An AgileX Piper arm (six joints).
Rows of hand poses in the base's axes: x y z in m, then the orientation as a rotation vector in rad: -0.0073, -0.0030, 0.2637, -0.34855, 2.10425, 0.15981; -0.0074, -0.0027, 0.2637, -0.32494, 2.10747, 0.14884; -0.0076, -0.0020, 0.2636, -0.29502, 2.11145, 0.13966; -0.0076, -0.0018, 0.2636, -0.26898, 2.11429, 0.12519; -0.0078, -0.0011, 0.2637, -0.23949, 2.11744, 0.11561; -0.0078, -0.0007, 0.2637, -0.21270, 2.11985, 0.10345; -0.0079, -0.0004, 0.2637, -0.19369, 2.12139, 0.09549; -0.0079, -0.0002, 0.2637, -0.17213, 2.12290, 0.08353; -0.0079, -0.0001, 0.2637, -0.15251, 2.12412, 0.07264; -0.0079, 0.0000, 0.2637, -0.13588, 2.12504, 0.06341; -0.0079, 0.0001, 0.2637, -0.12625, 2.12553, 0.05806; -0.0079, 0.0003, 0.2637, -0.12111, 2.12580, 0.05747; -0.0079, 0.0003, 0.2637, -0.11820, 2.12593, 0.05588; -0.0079, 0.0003, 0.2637, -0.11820, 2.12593, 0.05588; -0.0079, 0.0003, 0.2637, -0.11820, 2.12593, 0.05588; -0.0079, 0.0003, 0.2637, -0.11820, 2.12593, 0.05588; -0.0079, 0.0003, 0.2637, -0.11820, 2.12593, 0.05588
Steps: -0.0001, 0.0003, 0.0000, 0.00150, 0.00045, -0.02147; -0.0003, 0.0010, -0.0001, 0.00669, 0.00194, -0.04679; -0.0003, 0.0012, -0.0001, 0.00672, 0.00186, -0.07136; -0.0005, 0.0019, 0.0000, 0.01149, 0.00301, -0.09646; -0.0005, 0.0023, 0.0000, 0.01343, 0.00334, -0.12062; -0.0006, 0.0026, 0.0000, 0.01528, 0.00365, -0.13749; -0.0006, 0.0028, 0.0000, 0.01533, 0.00350, -0.15778; -0.0006, 0.0029, 0.0000, 0.01536, 0.00336, -0.17623; -0.0006, 0.0030, 0.0000, 0.01539, 0.00324, -0.19188; -0.0006, 0.0031, 0.0000, 0.01540, 0.00317, -0.20093; -0.0006, 0.0033, 0.0000, 0.01701, 0.00346, -0.20487; -0.0006, 0.0033, 0.0000, 0.01703, 0.00343, -0.20759; -0.0006, 0.0033, 0.0000, 0.01703, 0.00343, -0.20759; -0.0006, 0.0033, 0.0000, 0.01703, 0.00343, -0.20759; -0.0006, 0.0033, 0.0000, 0.01703, 0.00343, -0.20759; -0.0006, 0.0033, 0.0000, 0.01703, 0.00343, -0.20759
